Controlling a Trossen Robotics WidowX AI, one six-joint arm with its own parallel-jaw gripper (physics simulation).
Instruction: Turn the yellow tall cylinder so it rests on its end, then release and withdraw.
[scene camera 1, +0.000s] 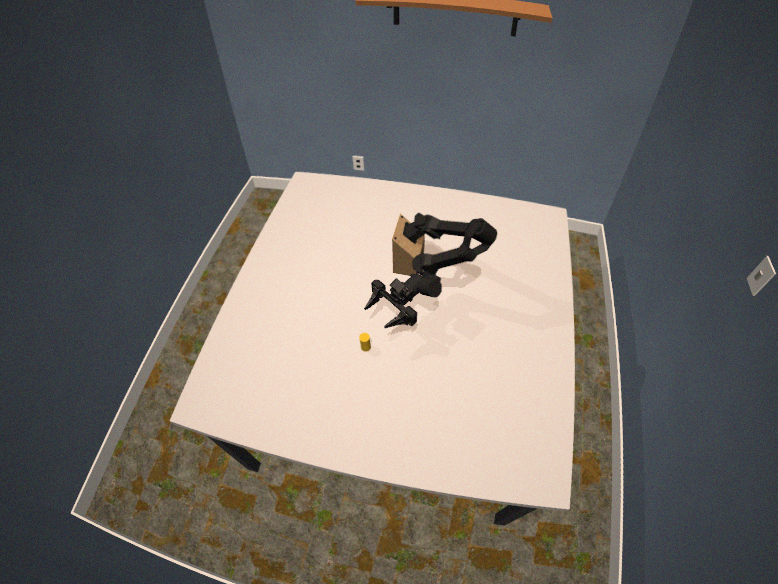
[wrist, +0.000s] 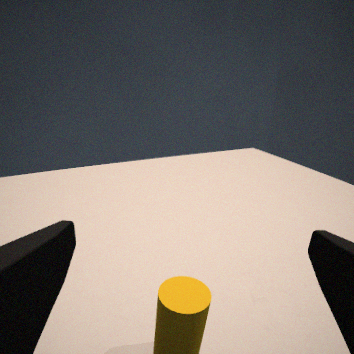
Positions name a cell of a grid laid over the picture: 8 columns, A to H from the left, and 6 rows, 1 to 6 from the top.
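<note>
The gripper (scene camera 1: D4) can be seen in the scene, and the wrist view shows the gripper (wrist: E5) too.
</note>
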